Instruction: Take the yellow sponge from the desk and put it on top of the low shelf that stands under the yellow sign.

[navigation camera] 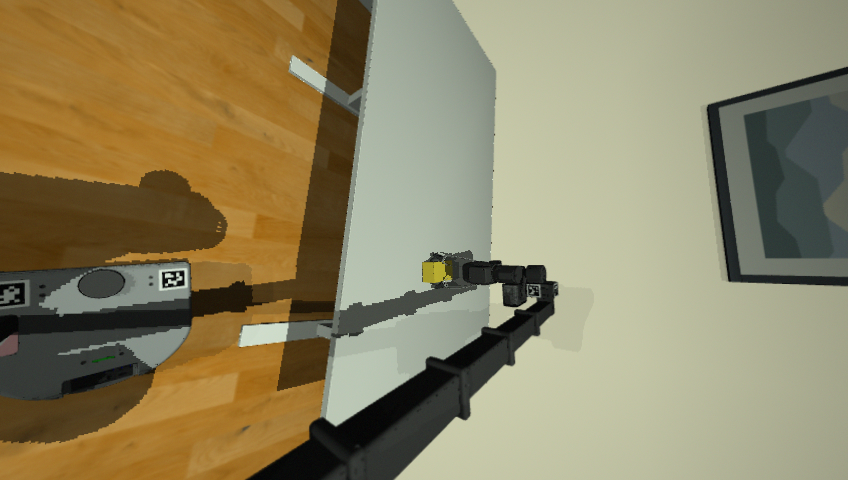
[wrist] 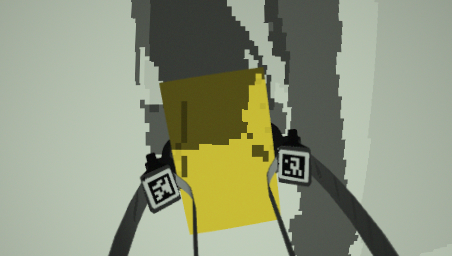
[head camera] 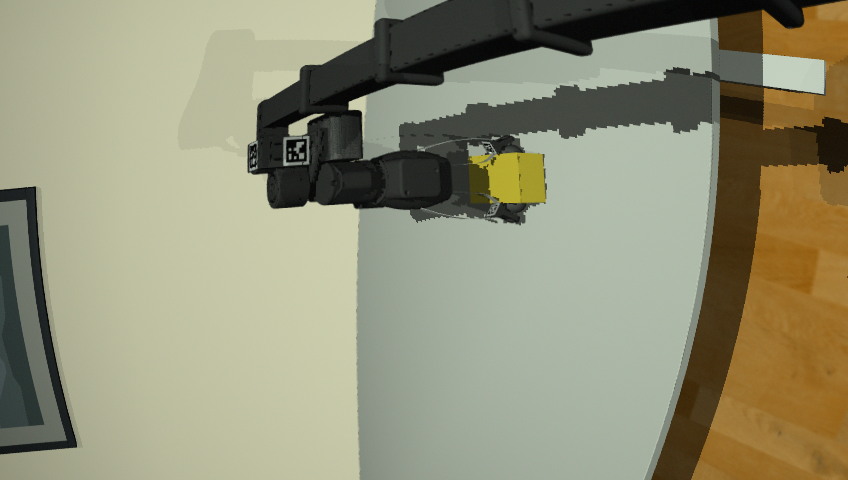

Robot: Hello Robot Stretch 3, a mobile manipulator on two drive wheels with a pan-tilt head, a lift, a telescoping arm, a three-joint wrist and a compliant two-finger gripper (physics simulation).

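Pixels of known places: gripper, fingertip midpoint: [navigation camera: 432, 270]; robot's base, link origin: [navigation camera: 103, 282].
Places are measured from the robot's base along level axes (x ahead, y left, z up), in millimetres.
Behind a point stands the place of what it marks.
Note:
The yellow sponge [head camera: 520, 178] @(x -20, y -624, z 767 mm) [navigation camera: 433, 271] @(x -18, y -624, z 767 mm) [wrist: 227, 190] is a yellow block at the desk [head camera: 535, 333] @(x 184, y -654, z 720 mm) [navigation camera: 422, 148] @(x 379, y -659, z 720 mm), a pale grey top along the wall. My gripper [head camera: 505, 180] @(x -22, y -669, z 727 mm) [navigation camera: 440, 270] @(x -22, y -669, z 727 mm) [wrist: 222, 146] @(x -22, y -669, z 727 mm) points down over the desk and is shut on the sponge, with one fingertip pressed against each of its two long sides. In the wrist view the fingertips are partly hidden behind the sponge's edges. I cannot tell any gap between the sponge and the desk top. The low shelf and the yellow sign do not show in these views.
My arm [head camera: 452, 50] @(x -86, y -326, z 1081 mm) [navigation camera: 416, 392] @(x -84, y -199, z 1068 mm) reaches across above the desk. A framed picture [head camera: 20, 315] @(x 155, y -1149, z 1491 mm) [navigation camera: 794, 184] @(x 172, y -1153, z 1557 mm) hangs on the wall behind the desk. Pale desk feet [navigation camera: 267, 334] stick out onto the wooden floor, near my base [navigation camera: 136, 333] @(x -141, y -56, z 160 mm).

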